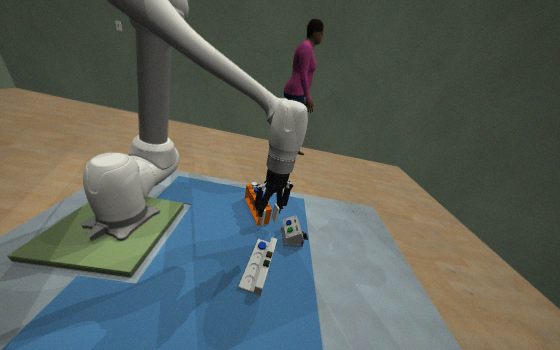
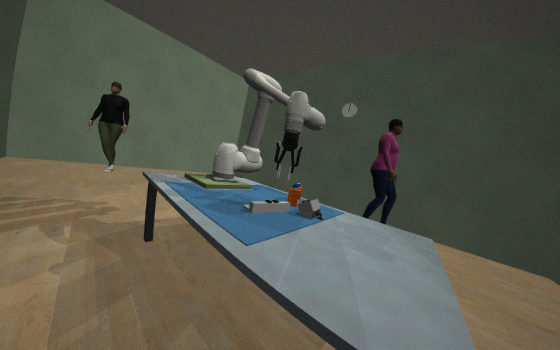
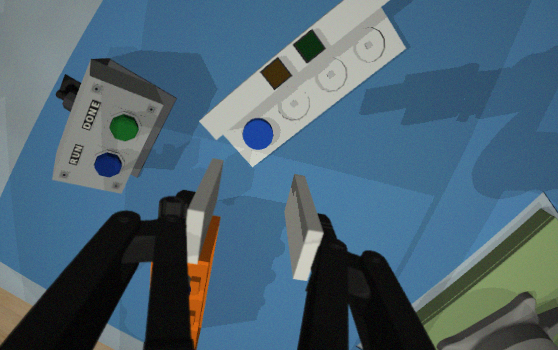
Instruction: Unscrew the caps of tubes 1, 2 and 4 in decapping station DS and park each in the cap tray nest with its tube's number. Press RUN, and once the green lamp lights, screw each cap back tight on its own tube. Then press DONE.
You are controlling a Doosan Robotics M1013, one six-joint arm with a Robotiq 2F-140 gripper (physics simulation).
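Places are measured from the arm's base along level axes (x right, y ahead, z up), in metres.
Where they show: gripper, fingertip midpoint: (image 1: pixel 267 221) (image 2: pixel 283 178) (image 3: pixel 255 187); arm's base, link origin: (image 1: pixel 124 218) (image 2: pixel 222 179) (image 3: pixel 494 341).
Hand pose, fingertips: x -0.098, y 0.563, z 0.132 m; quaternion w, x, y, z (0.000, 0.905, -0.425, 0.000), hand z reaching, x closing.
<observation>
Each offset is from my fingertips to the top centre of the thing. "spot": to the spot under its first point. Level surfaces: height alone.
The white cap tray @[dx +0.077, dy +0.016, dz -0.105 m] (image 1: pixel 252 272) (image 2: pixel 270 206) (image 3: pixel 237 146) holds a blue cap @[dx +0.000, dy +0.001, dz -0.138 m] (image 1: pixel 262 245) (image 3: pixel 258 134) in the end nest nearest the button box; its other three nests are bare. The nest numbers cannot be read. The orange decapping station @[dx -0.217, dy -0.103, dz -0.055 m] (image 1: pixel 250 200) (image 2: pixel 294 197) (image 3: pixel 206 270) is partly hidden by the fingers, with blue on top @[dx -0.156, dy -0.054, dz -0.037 m] (image 2: pixel 296 185); its tubes cannot be told apart. The button box @[dx -0.117, dy +0.111, dz -0.074 m] (image 1: pixel 293 237) (image 2: pixel 310 208) (image 3: pixel 117 102) has a blue RUN button @[dx -0.131, dy +0.083, dz -0.083 m] (image 3: pixel 107 165) and a green DONE button @[dx -0.089, dy +0.098, dz -0.083 m] (image 3: pixel 124 127). My gripper (image 1: pixel 269 214) (image 2: pixel 284 174) (image 3: pixel 255 187) is partly open and empty, raised above the mat.
An amber square @[spot: dx +0.057, dy +0.043, dz -0.105 m] (image 3: pixel 276 73) and a dark green square @[spot: dx +0.097, dy +0.044, dz -0.105 m] (image 3: pixel 309 46) on the tray look unlit. The arm's base stands on a green plate (image 1: pixel 45 245) (image 3: pixel 520 260). A blue mat @[dz -0.158 m] (image 1: pixel 200 300) lies under the tray. A person in pink (image 1: pixel 301 70) (image 2: pixel 387 152) stands beyond the table.
</observation>
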